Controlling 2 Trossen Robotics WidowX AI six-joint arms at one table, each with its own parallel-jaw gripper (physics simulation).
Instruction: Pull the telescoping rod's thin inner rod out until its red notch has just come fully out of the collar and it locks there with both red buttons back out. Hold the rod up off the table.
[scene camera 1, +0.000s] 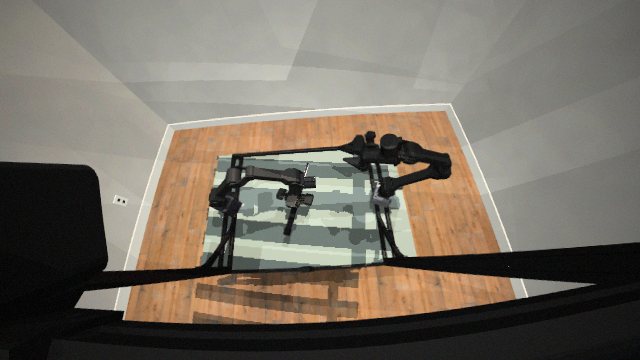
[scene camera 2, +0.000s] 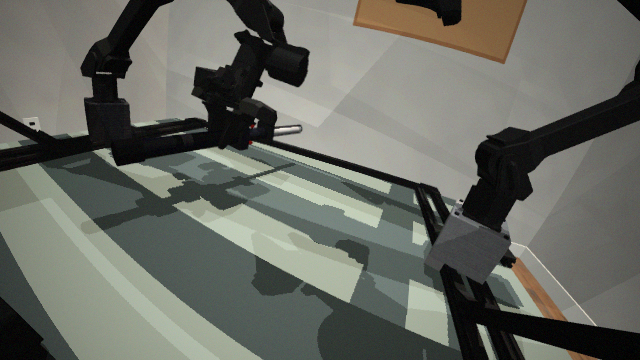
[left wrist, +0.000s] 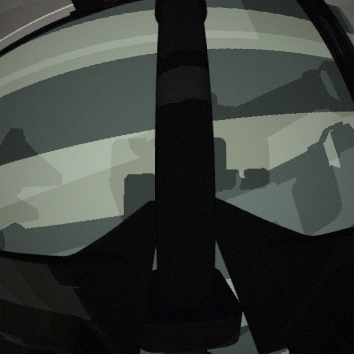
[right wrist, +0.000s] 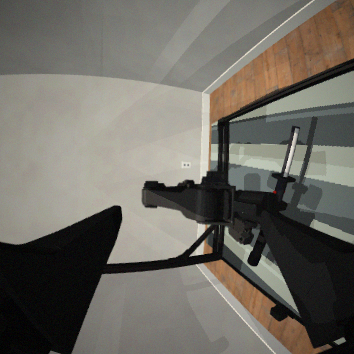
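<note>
The rod's black outer tube (scene camera 1: 290, 222) (scene camera 2: 150, 148) (left wrist: 184, 125) (right wrist: 257, 251) is held above the table, nearly level. Its thin silver inner rod (scene camera 1: 306, 170) (scene camera 2: 288, 130) (right wrist: 291, 152) sticks a short way out of the black collar (right wrist: 283, 178). Red shows at the upper button (scene camera 2: 252, 126) and lower button (scene camera 2: 250, 143) beside the collar; how far they stand out is too small to tell. No red notch can be made out. My left gripper (scene camera 1: 295, 201) (left wrist: 182, 205) is shut on the outer tube. My right gripper (scene camera 1: 343, 154) is open and empty, apart from the rod.
The table (scene camera 1: 335, 247) (scene camera 2: 210, 300) carries striped shadows. Black frame rails (scene camera 1: 287, 151) (scene camera 2: 350, 166) run along its edges. The right arm's grey base block (scene camera 1: 381, 196) (scene camera 2: 469, 245) stands at the right side. Black bars cross the foreground in scene camera 1.
</note>
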